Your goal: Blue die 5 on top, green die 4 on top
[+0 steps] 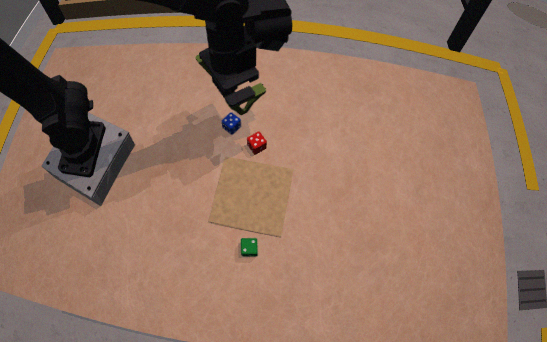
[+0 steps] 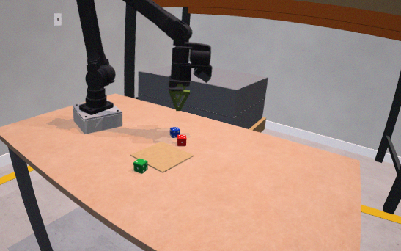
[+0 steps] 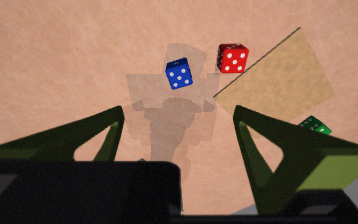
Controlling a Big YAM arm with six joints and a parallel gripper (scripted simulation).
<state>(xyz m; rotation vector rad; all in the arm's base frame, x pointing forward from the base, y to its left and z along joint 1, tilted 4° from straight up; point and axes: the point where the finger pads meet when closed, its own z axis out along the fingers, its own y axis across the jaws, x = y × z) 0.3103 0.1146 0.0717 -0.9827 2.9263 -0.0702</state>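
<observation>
The blue die is 110 mm below my hand. Round my hand: tan mat 50 mm ahead, 150 mm to the right, 120 mm below; then green die 60 mm ahead, 260 mm to the right, 110 mm below; then red die 50 mm ahead, 50 mm to the right, 110 mm below.
</observation>
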